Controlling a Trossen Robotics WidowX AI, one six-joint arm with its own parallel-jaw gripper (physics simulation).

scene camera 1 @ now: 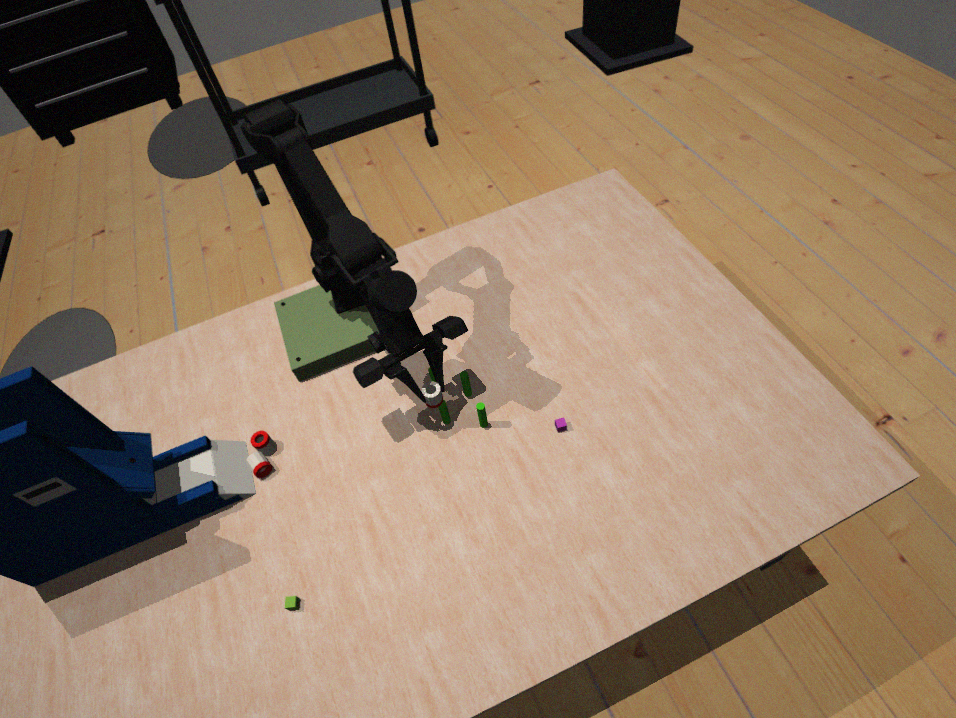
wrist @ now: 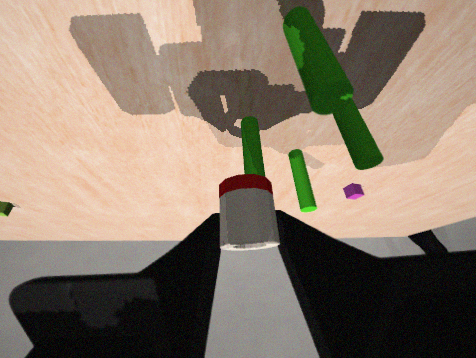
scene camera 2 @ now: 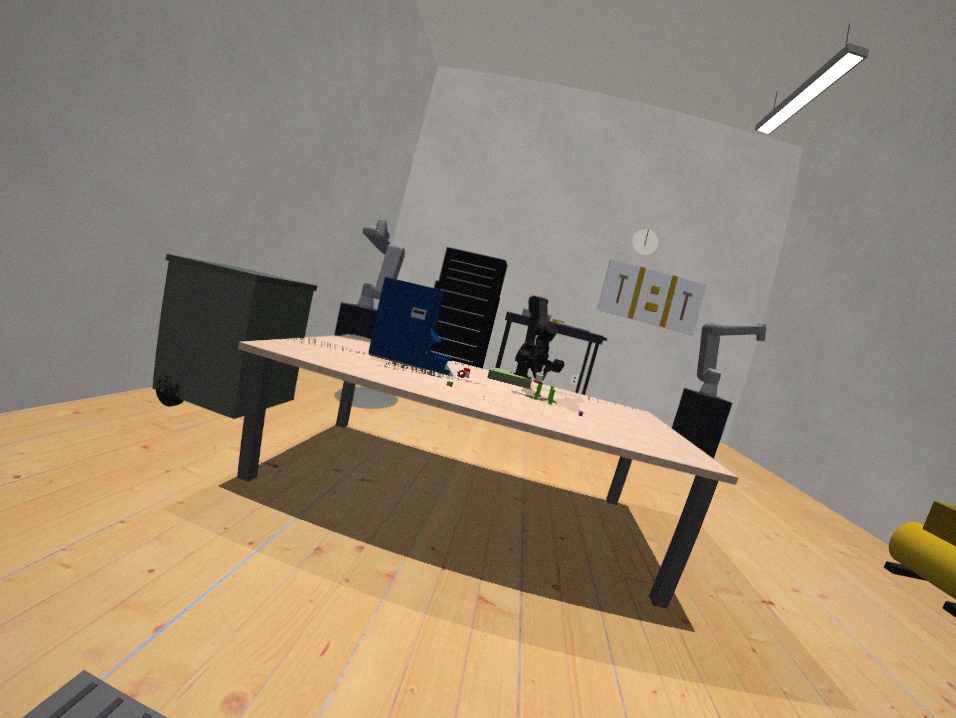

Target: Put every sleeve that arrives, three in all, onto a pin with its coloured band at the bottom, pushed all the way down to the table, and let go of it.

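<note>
My gripper [scene camera 1: 432, 390] [wrist: 246, 218] is shut on a pale sleeve [scene camera 1: 431, 395] [wrist: 249, 220], its dark red band facing down. The sleeve is upright above the table, at one green pin [scene camera 1: 445, 413] [wrist: 252, 147]. The sleeve hides that pin's top in the wrist view; I cannot tell whether the pin is inside it. Other green pins [scene camera 1: 466, 384] [scene camera 1: 482, 415] [wrist: 302, 182] [wrist: 357, 135] stand close by, bare, and a thicker-looking one [wrist: 317, 65] is nearest the wrist camera. Near the chute, one sleeve [scene camera 1: 260, 440] stands with its red band up; another sleeve [scene camera 1: 260, 464] lies tilted beside it.
A blue dispenser [scene camera 1: 77, 494] [scene camera 2: 405, 324] with a pale chute [scene camera 1: 231, 467] stands at the left of the table [scene camera 1: 618, 502]. A green block [scene camera 1: 320, 332] [scene camera 2: 506, 377] lies behind the pins. A purple cube [scene camera 1: 561, 424] [wrist: 353, 191] and a lime cube [scene camera 1: 291, 602] [scene camera 2: 449, 383] lie on the table.
</note>
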